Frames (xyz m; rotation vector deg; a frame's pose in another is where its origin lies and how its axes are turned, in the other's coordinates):
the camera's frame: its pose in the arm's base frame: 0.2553 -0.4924 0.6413 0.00 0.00 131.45
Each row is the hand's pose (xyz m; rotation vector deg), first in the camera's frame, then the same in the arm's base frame.
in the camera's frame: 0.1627 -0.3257 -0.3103 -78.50 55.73 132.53
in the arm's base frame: 0.3917 -0.1548 0.3310 64.78 37.94 -59.05
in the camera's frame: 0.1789 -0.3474 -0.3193 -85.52 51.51 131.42
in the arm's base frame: 0.3973 -0.1283 0.3220 63.80 44.12 -57.33
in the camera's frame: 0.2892 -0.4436 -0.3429 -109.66 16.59 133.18
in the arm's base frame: 0.3964 0.0180 0.2984 44.69 69.14 -47.49
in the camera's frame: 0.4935 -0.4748 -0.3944 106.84 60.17 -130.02
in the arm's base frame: 0.2845 0.1918 0.2469 -7.90 88.32 -37.34
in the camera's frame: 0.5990 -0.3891 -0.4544 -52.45 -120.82 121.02
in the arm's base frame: 0.1504 0.2141 0.1869 -65.43 72.01 -37.94
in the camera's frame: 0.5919 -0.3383 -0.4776 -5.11 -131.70 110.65
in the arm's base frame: 0.1170 0.1752 0.1637 -92.49 46.11 -44.17
